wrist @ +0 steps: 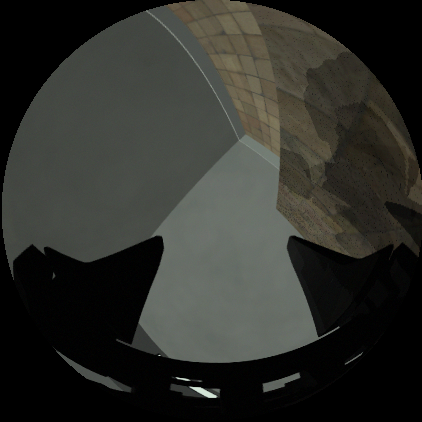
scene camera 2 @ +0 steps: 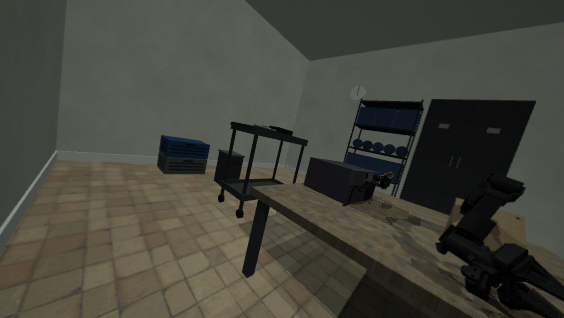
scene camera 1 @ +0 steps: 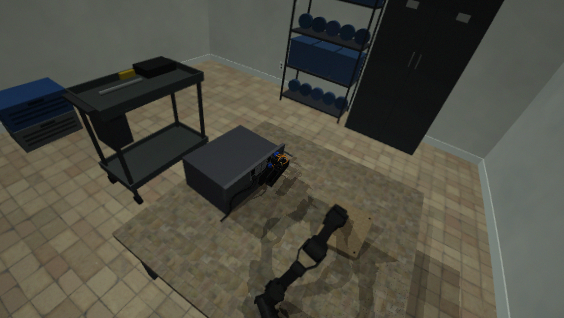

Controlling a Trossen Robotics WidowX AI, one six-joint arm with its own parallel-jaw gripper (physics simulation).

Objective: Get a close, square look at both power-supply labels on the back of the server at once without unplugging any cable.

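Where they show: gripper, between the fingertips: (wrist: 227,243); arm's base, origin of its link: (scene camera 1: 338,212).
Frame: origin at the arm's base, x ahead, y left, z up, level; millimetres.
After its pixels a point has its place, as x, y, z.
The dark grey server (scene camera 1: 227,155) @(637, 75, 53) (scene camera 2: 330,177) @(618, 251, -33) lies on the table at the far side. Its back, with black, blue and orange cables (scene camera 1: 282,159) @(402, -114, 35) (scene camera 2: 387,176) @(377, -30, 44), faces the arm's side. A black cable droops from the back's near end to the table top. The power-supply labels cannot be made out in either scene view, and the server does not show in the wrist view. My gripper (wrist: 227,243) @(-92, 617, -62) is open and empty, well away from the server and pointing away from it. Its fingers run off the lower right in scene camera 2; it is outside scene camera 1.
My arm (scene camera 1: 316,248) @(-3, 344, 176) (scene camera 2: 475,220) @(54, 525, 37) stands by a wooden board (scene camera 1: 357,232) @(-122, 19, -35) (scene camera 2: 512,227) @(-129, -1, -13) on the table (scene camera 1: 165,240) @(608, 542, -152) (scene camera 2: 320,212) @(485, 536, -151). A cart (scene camera 1: 150,83) (scene camera 2: 270,134) stands behind the server. A shelf rack, a dark cabinet (scene camera 1: 400,80) (scene camera 2: 467,150) and walls lie beyond.
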